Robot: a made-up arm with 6 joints.
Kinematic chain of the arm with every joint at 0, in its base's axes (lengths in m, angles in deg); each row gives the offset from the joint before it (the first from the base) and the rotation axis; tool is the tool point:
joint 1: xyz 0 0 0.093 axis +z
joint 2: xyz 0 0.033 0 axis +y
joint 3: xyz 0 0 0.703 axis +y
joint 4: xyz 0 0 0.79 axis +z
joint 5: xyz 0 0 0 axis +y
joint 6: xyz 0 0 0.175 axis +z
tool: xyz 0 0 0
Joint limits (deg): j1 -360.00..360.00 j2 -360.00..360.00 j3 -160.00..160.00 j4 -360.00..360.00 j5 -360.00..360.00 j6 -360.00..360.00
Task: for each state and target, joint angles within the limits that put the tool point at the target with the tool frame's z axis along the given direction. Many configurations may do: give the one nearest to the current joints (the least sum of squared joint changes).
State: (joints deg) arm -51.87 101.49 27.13 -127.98 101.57 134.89
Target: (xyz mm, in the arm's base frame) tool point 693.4 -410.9 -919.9 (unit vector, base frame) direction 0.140 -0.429 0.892
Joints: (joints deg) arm -29.18 124.39 43.37 -149.17 143.29 134.89
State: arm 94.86 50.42 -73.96 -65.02 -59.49 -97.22
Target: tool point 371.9 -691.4 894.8 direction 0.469 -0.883 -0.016
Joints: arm 121.46 14.09 -95.15 -19.59 -10.45 -97.22
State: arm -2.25 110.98 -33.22 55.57 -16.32 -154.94
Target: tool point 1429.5 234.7 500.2 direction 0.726 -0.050 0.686
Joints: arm 9.16 104.15 -49.68 48.40 -12.74 -154.94
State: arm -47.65 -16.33 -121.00 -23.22 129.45 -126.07
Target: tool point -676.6 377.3 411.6 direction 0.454 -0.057 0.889
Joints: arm -24.90 -19.65 -109.52 18.62 154.10 -126.07
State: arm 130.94 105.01 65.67 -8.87 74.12 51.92
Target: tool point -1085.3 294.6 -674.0 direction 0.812 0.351 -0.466
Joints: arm 167.73 100.28 34.87 -31.59 100.18 51.92
